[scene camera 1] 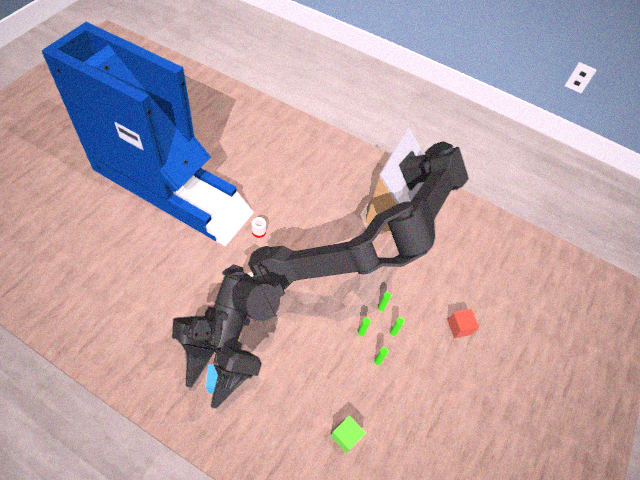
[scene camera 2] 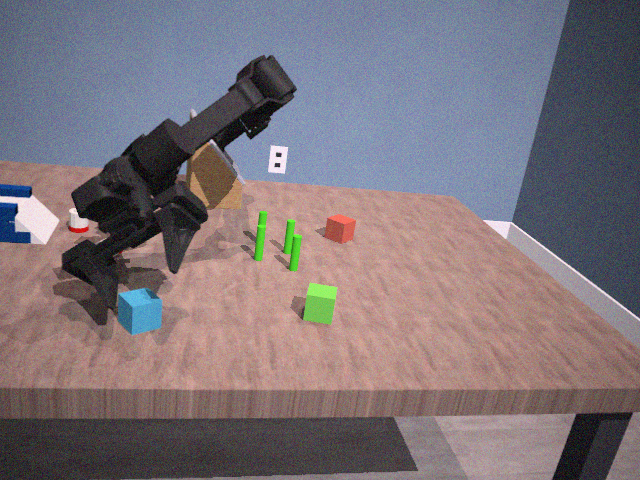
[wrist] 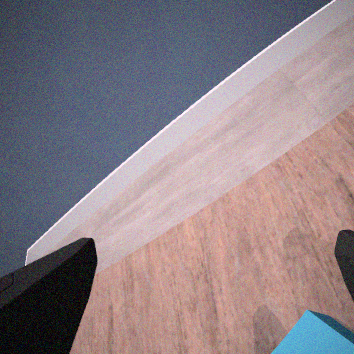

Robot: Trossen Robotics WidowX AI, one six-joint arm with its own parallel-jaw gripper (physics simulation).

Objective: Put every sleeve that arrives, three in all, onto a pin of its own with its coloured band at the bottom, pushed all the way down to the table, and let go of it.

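Observation:
A white sleeve stands upright off the chute's end, its red band at the bottom. A small red sliver shows beneath the arm in scene camera 2; the arm hides what it belongs to. Several thin green pins stand upright and bare in a group. My gripper is open and empty, its fingers wide apart low over the front left of the table, by the blue cube. No sleeve shows in the wrist view.
The blue cube lies close to the fingers. A blue dispenser with a white chute stands left. A wooden wedge, a red cube and a green cube also stand there.

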